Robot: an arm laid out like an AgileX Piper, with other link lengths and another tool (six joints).
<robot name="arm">
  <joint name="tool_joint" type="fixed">
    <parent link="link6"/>
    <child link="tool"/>
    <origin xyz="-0.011 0.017 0.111" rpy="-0.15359 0 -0.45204"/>
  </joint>
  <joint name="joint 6" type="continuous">
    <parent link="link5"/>
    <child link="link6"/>
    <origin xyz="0 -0.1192 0" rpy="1.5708 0 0"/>
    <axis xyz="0 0 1"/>
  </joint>
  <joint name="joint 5" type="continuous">
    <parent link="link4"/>
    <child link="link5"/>
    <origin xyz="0 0 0" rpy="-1.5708 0 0"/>
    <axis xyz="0 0 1"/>
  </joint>
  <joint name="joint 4" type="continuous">
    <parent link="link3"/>
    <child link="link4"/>
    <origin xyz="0.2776 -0.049 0" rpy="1.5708 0 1.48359"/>
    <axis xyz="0 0 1"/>
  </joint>
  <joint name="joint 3" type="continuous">
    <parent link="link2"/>
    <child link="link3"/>
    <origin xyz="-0.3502 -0.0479 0"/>
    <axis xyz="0 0 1"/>
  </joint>
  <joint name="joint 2" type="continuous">
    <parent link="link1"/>
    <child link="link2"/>
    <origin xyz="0 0 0" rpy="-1.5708 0 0"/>
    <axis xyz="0 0 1"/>
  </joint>
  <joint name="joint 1" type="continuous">
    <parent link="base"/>
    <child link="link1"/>
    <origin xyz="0 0 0.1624"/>
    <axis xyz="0 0 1"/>
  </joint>
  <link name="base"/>
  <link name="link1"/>
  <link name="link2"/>
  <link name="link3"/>
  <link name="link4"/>
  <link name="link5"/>
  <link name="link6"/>
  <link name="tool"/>
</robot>
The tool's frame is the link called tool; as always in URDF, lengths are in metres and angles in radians. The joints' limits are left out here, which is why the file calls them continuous.
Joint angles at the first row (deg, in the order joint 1, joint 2, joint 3, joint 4, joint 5, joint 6):
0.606 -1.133 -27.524 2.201 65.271 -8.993
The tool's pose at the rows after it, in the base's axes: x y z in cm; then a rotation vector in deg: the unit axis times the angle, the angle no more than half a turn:
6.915, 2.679, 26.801, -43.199, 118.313, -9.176
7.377, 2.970, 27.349, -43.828, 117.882, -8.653
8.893, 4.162, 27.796, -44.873, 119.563, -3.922
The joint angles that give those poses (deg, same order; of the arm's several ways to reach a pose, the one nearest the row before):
0.607 -1.134 -27.586 2.097 64.934 -9.369
0.606 0.409 -27.970 2.907 63.671 -10.024
0.606 6.151 -28.244 6.398 61.078 -10.739

